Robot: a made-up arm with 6 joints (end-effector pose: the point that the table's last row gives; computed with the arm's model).
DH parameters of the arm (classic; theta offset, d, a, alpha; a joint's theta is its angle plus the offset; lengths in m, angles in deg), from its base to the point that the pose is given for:
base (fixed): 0 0.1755 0 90
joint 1: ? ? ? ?
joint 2: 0 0.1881 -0.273 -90
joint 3: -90 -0.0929 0.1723 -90
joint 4: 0 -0.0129 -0.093 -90
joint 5: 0 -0.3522 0.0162 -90
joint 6: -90 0.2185 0.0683 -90
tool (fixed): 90 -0.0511 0 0
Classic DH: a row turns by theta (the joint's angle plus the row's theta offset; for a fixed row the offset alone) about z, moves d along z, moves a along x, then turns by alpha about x.
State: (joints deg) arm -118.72 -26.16 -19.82 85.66 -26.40 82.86
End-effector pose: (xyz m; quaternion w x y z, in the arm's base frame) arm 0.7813 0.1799 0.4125 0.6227 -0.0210 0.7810 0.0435
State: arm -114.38 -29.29 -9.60 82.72 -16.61 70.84
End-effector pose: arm 0.7588 0.2391 0.3886 0.5954 -0.0475 0.7931 -0.1197
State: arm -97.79 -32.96 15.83 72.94 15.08 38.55
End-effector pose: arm 0.6526 0.3505 0.3373 0.5877 -0.1252 0.6383 -0.4812
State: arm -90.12 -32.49 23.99 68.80 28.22 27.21
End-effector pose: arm 0.5938 0.3740 0.3279 0.6149 -0.1428 0.5369 -0.5597
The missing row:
joint 1: 0 -0.0465 0.0154 -90
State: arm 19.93 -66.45 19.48 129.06 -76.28 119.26
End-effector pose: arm -0.5657 -0.0053 0.5065 0.9056 0.0204 -0.4217 -0.0406
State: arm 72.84 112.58 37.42 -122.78 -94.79 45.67
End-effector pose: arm 0.0082 -0.1952 0.4475 0.1083 0.5989 0.3406 0.7167
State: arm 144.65 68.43 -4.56 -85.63 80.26 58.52
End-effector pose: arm -0.2200 -0.4247 0.2604 0.8614 0.2843 0.3849 0.1705
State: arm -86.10 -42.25 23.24 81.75 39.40 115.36
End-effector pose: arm 0.7164 0.3337 0.3646 0.2943 -0.5545 0.7340 -0.2593
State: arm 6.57 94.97 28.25 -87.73 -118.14 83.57
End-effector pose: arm 0.0490 -0.1401 0.1893 0.1742 0.9556 -0.2066 0.1172
